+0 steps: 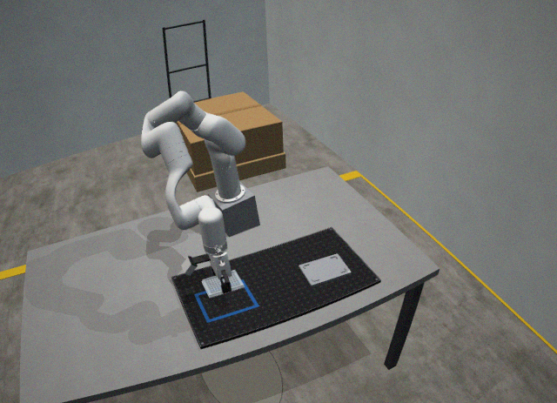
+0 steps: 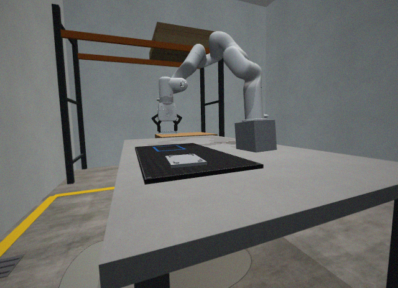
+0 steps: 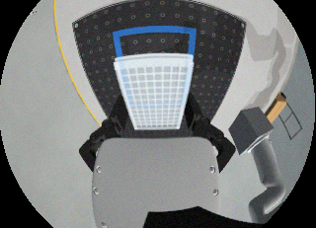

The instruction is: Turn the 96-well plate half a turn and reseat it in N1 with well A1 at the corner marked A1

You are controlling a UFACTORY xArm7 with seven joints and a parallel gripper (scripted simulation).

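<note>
Now: the white 96-well plate 10 mm below my hand. Also, from my hand: plate nest N1 (380 mm to the left, 90 mm below, 90 mm ahead).
</note>
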